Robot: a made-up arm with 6 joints. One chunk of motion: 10 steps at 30 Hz.
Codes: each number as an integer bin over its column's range. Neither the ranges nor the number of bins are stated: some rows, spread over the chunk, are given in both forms.
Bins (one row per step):
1: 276 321 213 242 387 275
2: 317 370 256 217 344 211
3: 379 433 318 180 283 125
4: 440 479 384 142 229 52
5: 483 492 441 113 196 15
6: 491 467 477 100 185 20
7: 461 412 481 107 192 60
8: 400 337 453 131 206 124
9: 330 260 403 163 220 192
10: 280 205 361 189 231 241
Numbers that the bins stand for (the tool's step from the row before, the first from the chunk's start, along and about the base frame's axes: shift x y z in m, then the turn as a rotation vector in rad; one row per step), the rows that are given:
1: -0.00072 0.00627 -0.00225 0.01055 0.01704 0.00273
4: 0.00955 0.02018 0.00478 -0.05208 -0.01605 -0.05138
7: 0.01087 0.01428 0.00877 -0.07399 -0.02380 -0.04944
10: -0.00047 -0.00395 0.00384 -0.02264 -0.01563 -0.00552
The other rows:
2: 0.00185 0.01058 -0.00048 -0.00511 0.00803 -0.01280
3: 0.00573 0.01613 0.00207 -0.02828 -0.00474 -0.03367
5: 0.01225 0.02133 0.00712 -0.07024 -0.02296 -0.06036
6: 0.01275 0.01913 0.00860 -0.07838 -0.02526 -0.05915
8: 0.00705 0.00768 0.00762 -0.05896 -0.02086 -0.03391
9: 0.00267 0.00090 0.00556 -0.03893 -0.01793 -0.01741

